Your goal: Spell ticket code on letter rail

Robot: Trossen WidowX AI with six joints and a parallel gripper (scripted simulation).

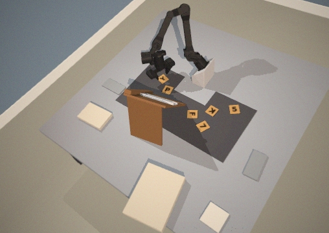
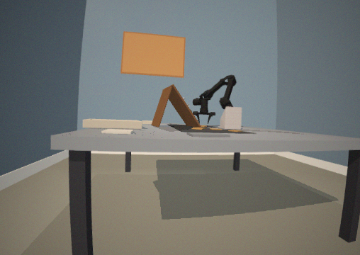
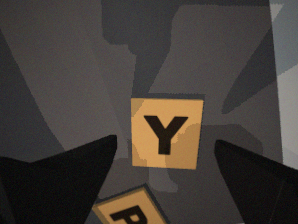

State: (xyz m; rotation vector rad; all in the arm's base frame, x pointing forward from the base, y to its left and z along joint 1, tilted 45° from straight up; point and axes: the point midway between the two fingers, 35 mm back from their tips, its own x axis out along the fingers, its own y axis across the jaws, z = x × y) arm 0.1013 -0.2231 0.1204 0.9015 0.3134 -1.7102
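The y tile lies 20 mm below my gripper tip. From my gripper tip the other things lie so: white ticket: 180 mm ahead, 170 mm to the left, 60 mm above; p tile: 70 mm ahead, 70 mm to the left, 20 mm below; dark mat: 100 mm ahead, 220 mm to the left, 20 mm below.
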